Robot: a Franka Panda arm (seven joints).
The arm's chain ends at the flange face. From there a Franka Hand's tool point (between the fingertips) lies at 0.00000 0.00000 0.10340 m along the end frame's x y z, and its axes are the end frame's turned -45 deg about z.
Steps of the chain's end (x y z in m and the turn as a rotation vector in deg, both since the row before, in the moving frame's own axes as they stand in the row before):
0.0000, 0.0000, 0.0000, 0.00, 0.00, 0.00
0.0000, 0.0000, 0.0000, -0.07, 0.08, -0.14
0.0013, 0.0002, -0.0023, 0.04, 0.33, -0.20
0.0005, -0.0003, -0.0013, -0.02, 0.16, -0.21
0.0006, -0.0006, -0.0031, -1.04, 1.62, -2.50
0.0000, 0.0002, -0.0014, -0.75, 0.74, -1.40
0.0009, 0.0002, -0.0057, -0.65, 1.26, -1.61
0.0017, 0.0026, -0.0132, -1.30, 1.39, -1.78
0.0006, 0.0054, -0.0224, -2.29, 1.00, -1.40
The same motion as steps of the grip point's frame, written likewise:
0.0000, 0.0000, 0.0000, 0.00, 0.00, 0.00
0.0000, 0.0002, 0.0000, -0.11, 0.01, -0.14
0.0013, 0.0014, -0.0023, -0.21, 0.26, -0.20
0.0007, 0.0004, -0.0013, -0.13, 0.10, -0.21
0.0017, 0.0034, -0.0032, -1.88, 0.41, -2.50
-0.0001, 0.0020, -0.0014, -1.05, -0.01, -1.40
0.0013, 0.0032, -0.0057, -1.35, 0.43, -1.61
-0.0005, 0.0065, -0.0133, -1.90, 0.06, -1.78
-0.0050, 0.0085, -0.0225, -2.33, -0.91, -1.40

